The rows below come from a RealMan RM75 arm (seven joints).
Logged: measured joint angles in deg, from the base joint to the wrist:
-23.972, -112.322, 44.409, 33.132, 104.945, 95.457, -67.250
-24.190, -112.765, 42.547, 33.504, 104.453, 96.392, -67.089
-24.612, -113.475, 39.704, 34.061, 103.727, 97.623, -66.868
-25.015, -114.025, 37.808, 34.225, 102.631, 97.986, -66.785
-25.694, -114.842, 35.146, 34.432, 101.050, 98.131, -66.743
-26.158, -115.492, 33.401, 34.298, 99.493, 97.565, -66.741
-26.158, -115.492, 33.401, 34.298, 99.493, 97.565, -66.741
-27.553, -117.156, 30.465, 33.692, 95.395, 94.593, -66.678
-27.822, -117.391, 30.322, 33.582, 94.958, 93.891, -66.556
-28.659, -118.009, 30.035, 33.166, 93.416, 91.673, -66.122
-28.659, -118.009, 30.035, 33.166, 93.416, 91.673, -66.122
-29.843, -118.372, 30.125, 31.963, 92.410, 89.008, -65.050
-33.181, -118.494, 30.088, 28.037, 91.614, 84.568, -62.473
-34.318, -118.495, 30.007, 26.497, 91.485, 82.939, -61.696
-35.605, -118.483, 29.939, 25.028, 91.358, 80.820, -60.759
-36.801, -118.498, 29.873, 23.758, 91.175, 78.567, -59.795
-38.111, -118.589, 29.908, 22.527, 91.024, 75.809, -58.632
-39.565, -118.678, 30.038, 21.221, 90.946, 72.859, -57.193
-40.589, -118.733, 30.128, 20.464, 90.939, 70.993, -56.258
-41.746, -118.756, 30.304, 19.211, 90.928, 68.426, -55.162
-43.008, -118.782, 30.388, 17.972, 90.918, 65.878, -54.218
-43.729, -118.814, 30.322, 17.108, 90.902, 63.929, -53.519
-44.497, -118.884, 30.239, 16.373, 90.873, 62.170, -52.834
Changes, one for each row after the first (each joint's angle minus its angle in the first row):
-0.218, -0.443, -1.862, 0.372, -0.492, 0.935, 0.161
-0.640, -1.153, -4.705, 0.929, -1.218, 2.166, 0.382
-1.043, -1.703, -6.601, 1.093, -2.314, 2.529, 0.465
-1.722, -2.520, -9.263, 1.300, -3.895, 2.674, 0.507
-2.186, -3.170, -11.008, 1.166, -5.452, 2.108, 0.509
-2.186, -3.170, -11.008, 1.166, -5.452, 2.108, 0.509
-3.581, -4.834, -13.944, 0.560, -9.550, -0.864, 0.572
-3.850, -5.069, -14.087, 0.450, -9.987, -1.566, 0.694
-4.687, -5.687, -14.374, 0.034, -11.529, -3.784, 1.128
-4.687, -5.687, -14.374, 0.034, -11.529, -3.784, 1.128
-5.871, -6.050, -14.284, -1.169, -12.535, -6.449, 2.200
-9.209, -6.172, -14.321, -5.095, -13.331, -10.889, 4.777
-10.346, -6.173, -14.402, -6.635, -13.460, -12.518, 5.554
-11.633, -6.161, -14.470, -8.104, -13.587, -14.637, 6.491
-12.829, -6.176, -14.536, -9.374, -13.770, -16.890, 7.455
-14.139, -6.267, -14.501, -10.605, -13.921, -19.648, 8.618
-15.593, -6.356, -14.371, -11.911, -13.999, -22.598, 10.057
-16.617, -6.411, -14.281, -12.668, -14.006, -24.464, 10.992
-17.774, -6.434, -14.105, -13.921, -14.017, -27.031, 12.088
-19.036, -6.460, -14.021, -15.160, -14.027, -29.579, 13.032
-19.757, -6.492, -14.087, -16.024, -14.043, -31.528, 13.731
-20.525, -6.562, -14.170, -16.759, -14.072, -33.287, 14.416

